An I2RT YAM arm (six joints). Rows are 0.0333 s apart.
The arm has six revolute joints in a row. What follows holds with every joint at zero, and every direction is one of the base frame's.
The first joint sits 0.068 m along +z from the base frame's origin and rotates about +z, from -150 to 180 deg.
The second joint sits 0.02 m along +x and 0.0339 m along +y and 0.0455 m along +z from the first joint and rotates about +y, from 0 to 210 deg.
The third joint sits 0.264 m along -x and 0.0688 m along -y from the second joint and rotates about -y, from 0 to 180 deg.
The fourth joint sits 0.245 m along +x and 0.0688 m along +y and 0.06 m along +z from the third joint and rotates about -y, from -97 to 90 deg.
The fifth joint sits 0.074 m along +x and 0.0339 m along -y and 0.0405 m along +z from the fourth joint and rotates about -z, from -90 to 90 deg.
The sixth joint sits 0.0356 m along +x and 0.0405 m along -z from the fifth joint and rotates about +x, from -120 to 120 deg.
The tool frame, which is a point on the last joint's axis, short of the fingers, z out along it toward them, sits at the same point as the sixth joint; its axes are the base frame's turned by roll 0, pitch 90 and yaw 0 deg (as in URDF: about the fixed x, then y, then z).
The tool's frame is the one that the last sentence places.
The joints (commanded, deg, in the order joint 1, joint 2, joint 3, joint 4, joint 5, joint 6), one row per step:
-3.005 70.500 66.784 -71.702 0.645 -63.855
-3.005 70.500 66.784 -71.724 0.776 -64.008
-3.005 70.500 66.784 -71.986 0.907 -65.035
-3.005 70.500 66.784 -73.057 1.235 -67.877
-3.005 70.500 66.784 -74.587 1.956 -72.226
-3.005 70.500 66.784 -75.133 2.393 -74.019
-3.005 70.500 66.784 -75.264 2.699 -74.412
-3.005 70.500 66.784 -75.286 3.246 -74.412
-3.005 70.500 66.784 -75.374 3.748 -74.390
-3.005 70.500 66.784 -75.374 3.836 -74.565
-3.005 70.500 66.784 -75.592 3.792 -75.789
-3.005 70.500 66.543 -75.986 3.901 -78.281
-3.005 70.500 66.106 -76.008 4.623 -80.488
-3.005 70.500 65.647 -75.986 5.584 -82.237
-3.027 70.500 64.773 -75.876 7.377 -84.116
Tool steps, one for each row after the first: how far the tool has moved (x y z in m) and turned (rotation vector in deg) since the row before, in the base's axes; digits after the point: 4 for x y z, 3 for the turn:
0.0000 -0.0001 0.0000 -0.164 0.033 0.115
-0.0005 -0.0001 -0.0001 -0.368 0.297 0.962
-0.0020 -0.0001 -0.0005 -0.934 1.174 2.682
-0.0029 -0.0003 -0.0006 -1.553 1.734 4.090
-0.0010 -0.0002 -0.0002 -0.750 0.654 1.670
-0.0003 -0.0002 0.0000 -0.367 0.168 0.326
-0.0001 -0.0003 0.0000 -0.535 0.050 -0.104
-0.0002 -0.0003 0.0000 -0.483 0.112 -0.117
0.0000 -0.0001 0.0000 -0.119 0.018 0.155
-0.0004 0.0000 -0.0001 -0.170 0.309 1.208
-0.0010 0.0000 -0.0013 -0.512 0.830 2.426
-0.0006 -0.0004 -0.0020 -1.053 0.679 2.045
-0.0005 -0.0006 -0.0021 -1.199 0.656 1.562
-0.0010 -0.0011 -0.0039 -2.003 1.083 1.550

